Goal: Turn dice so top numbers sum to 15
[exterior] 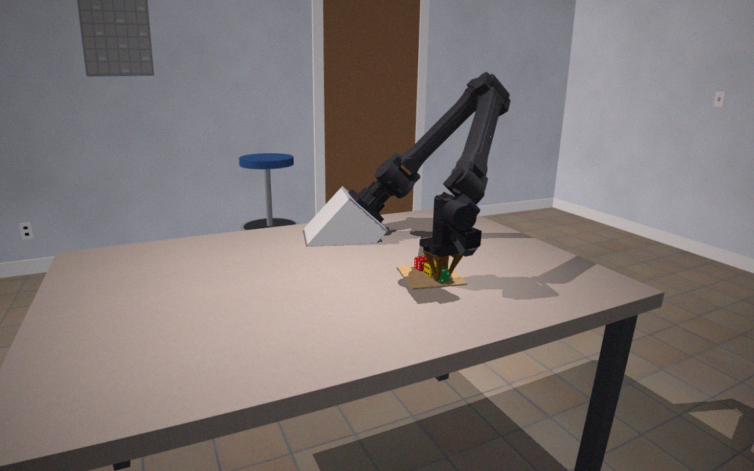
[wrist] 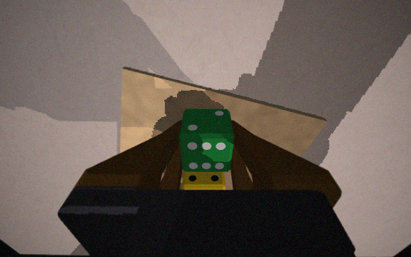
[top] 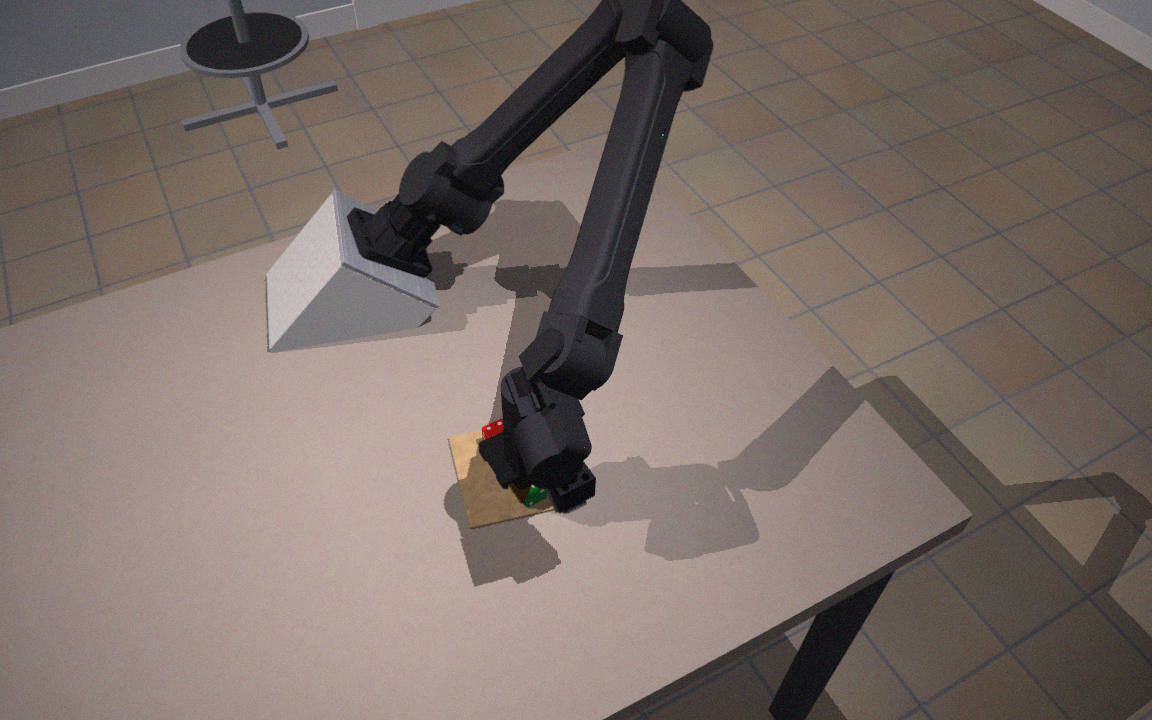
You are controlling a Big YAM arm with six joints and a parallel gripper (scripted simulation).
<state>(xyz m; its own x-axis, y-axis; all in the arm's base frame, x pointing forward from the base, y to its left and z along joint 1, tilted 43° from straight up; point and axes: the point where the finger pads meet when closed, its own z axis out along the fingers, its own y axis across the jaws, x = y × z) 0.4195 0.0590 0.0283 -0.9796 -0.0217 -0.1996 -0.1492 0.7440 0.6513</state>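
My hand is right at the green die. From my hand the other things lie so: yellow die 50 mm behind, 10 mm to the right; tan mat 50 mm behind, 20 mm below, 10 mm to the right; red die 90 mm behind, 10 mm to the right.
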